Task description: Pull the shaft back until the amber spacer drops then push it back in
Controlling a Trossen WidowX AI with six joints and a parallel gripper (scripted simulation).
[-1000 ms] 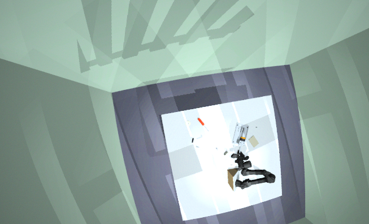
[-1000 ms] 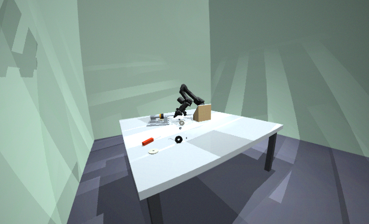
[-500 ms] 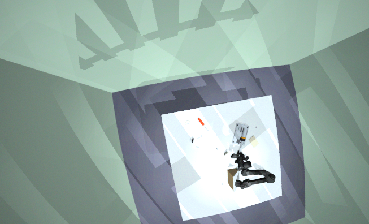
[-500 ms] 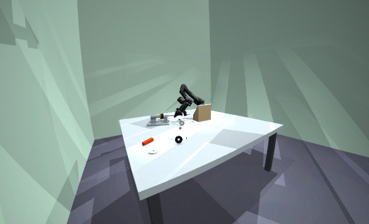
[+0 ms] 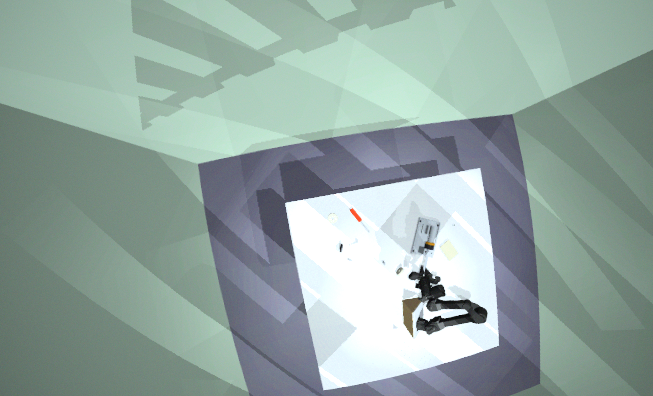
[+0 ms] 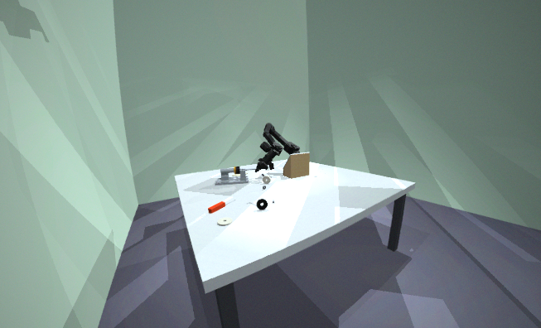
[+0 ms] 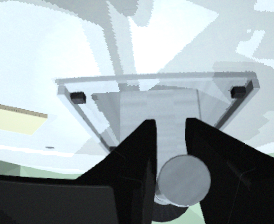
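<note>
The thin shaft lies 5 cm ahead of my gripper tip, 2 cm to the right of it and 2 cm above it. Round my gripper tip: red-handled screwdriver 34 cm ahead, 32 cm to the left, 5 cm below; then pale yellow square 22 cm to the right, 5 cm below, 3 cm ahead; then white washer 48 cm to the left, 39 cm ahead, 5 cm below.
</note>
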